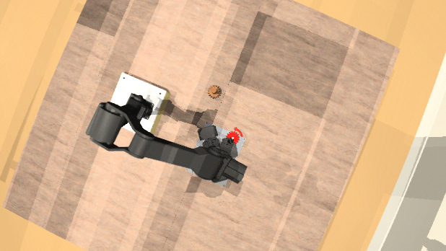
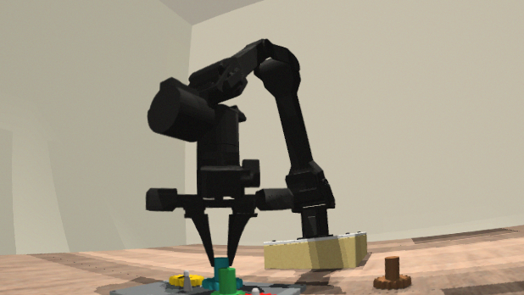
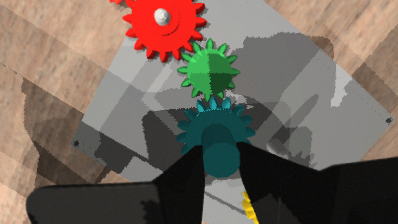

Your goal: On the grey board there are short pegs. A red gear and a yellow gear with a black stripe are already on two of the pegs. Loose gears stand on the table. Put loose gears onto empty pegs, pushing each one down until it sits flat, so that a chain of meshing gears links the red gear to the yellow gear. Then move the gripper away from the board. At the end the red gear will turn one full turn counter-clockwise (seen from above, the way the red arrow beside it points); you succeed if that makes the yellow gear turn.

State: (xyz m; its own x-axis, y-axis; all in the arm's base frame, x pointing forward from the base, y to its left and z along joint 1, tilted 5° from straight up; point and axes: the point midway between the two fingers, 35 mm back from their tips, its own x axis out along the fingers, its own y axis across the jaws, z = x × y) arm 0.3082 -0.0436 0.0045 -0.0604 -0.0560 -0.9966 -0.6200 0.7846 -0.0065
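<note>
Right now the grey board is 40 mm below my gripper tip, 20 mm to the right of it and 10 mm ahead of it. Also, from my gripper tip: cyan gear: 10 mm below; then green gear: 30 mm to the left, 30 mm ahead, 20 mm below; then red gear: 70 mm to the left, 40 mm ahead, 30 mm below.
</note>
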